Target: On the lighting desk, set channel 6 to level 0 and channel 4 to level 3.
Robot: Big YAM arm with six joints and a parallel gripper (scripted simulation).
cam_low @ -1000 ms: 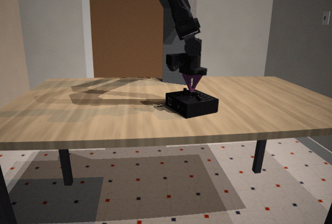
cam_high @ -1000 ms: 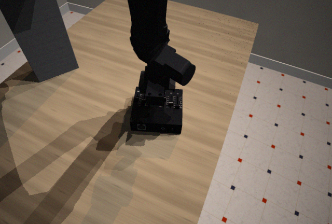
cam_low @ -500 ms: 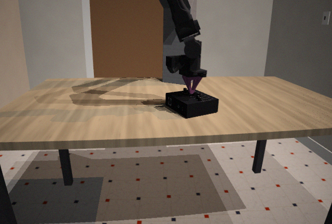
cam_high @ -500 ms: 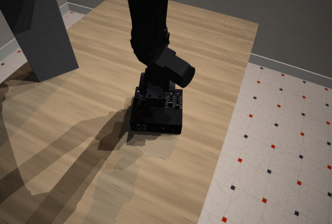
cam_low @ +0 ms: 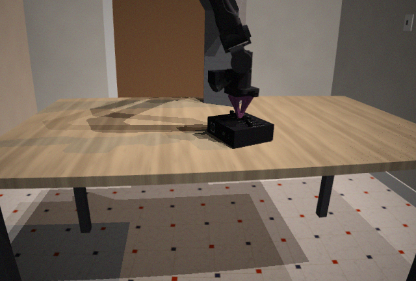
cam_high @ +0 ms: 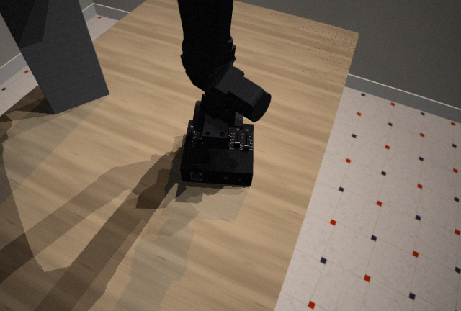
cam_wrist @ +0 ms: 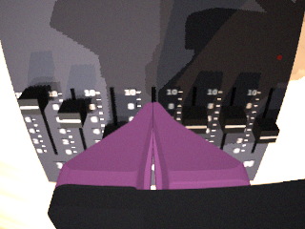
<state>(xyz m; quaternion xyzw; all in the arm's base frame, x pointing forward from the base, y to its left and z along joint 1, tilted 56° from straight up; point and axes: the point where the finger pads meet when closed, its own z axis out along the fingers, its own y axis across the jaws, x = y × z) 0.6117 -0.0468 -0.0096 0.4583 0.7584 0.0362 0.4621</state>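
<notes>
Right now the channel 3 cap is 2 cm ahead of my hand, 2 cm to the left of it and 1 cm below it. Also, from my hand: channel 5 cap 2 cm behind, 1 cm below; then channel 2 cap 4 cm ahead, 1 cm to the left, 1 cm below; then channel 4 cap 1 cm to the left, 1 cm below.
</notes>
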